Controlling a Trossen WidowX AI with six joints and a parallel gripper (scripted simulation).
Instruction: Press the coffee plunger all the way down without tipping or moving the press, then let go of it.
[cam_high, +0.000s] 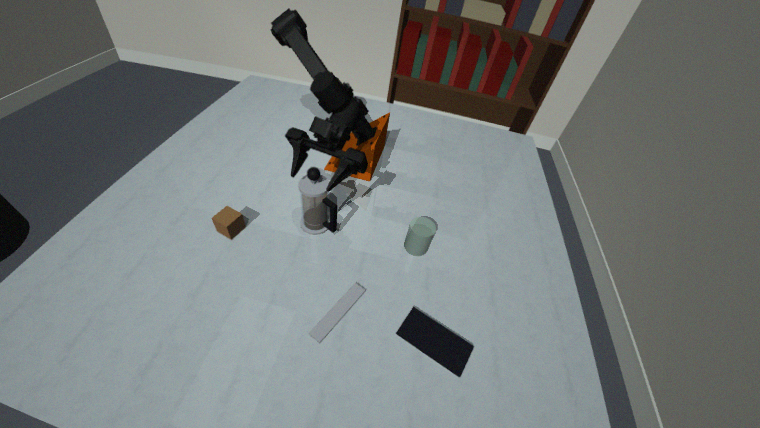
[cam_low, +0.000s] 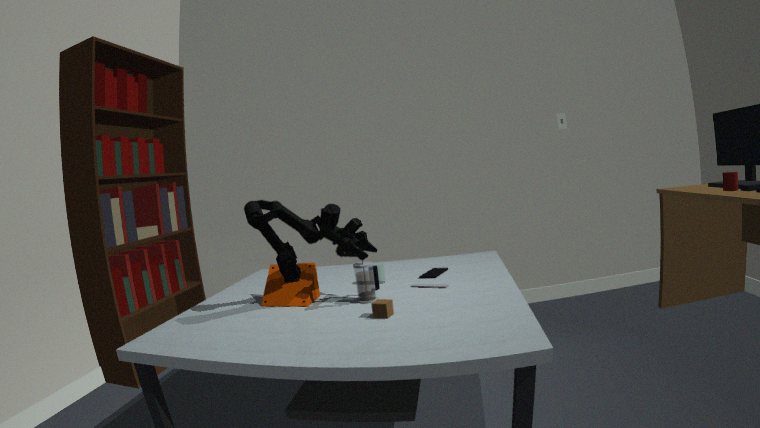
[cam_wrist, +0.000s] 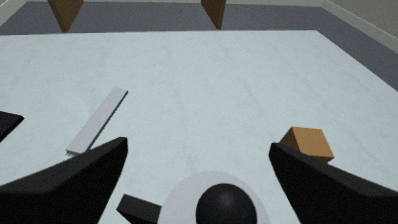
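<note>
The glass coffee press lies 3 cm behind my gripper tip, 1 cm to the left of it and 9 cm below it. The rest, counted from my gripper tip: black slab 21 cm ahead, 33 cm to the left, 17 cm below.
</note>
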